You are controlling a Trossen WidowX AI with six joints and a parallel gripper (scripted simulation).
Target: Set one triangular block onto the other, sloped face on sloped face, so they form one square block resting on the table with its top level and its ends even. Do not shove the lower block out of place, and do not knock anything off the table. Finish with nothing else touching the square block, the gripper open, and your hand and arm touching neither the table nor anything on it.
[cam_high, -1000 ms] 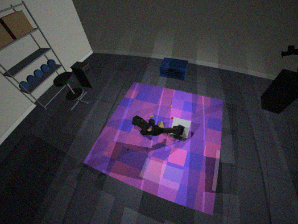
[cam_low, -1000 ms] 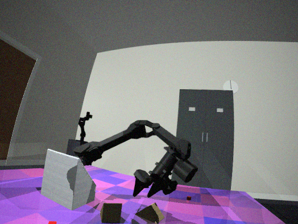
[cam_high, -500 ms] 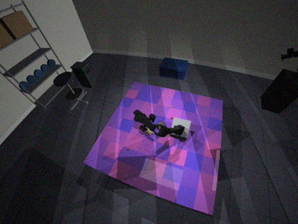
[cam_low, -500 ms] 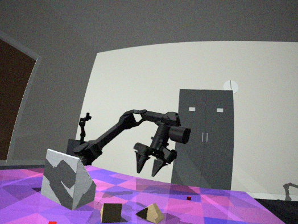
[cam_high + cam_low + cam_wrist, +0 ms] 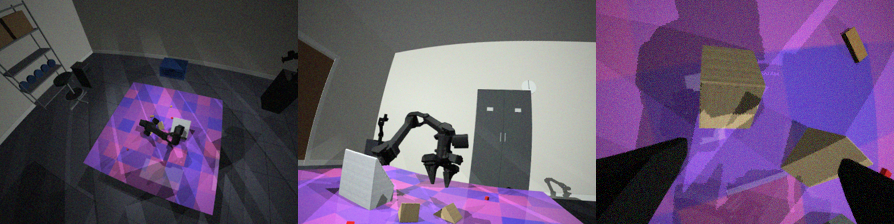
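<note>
The triangular block is 50 mm ahead of my gripper tip and 80 mm below it. Also, from my gripper tip: flat tan piece 100 mm ahead, 200 mm to the right, 100 mm below.
</note>
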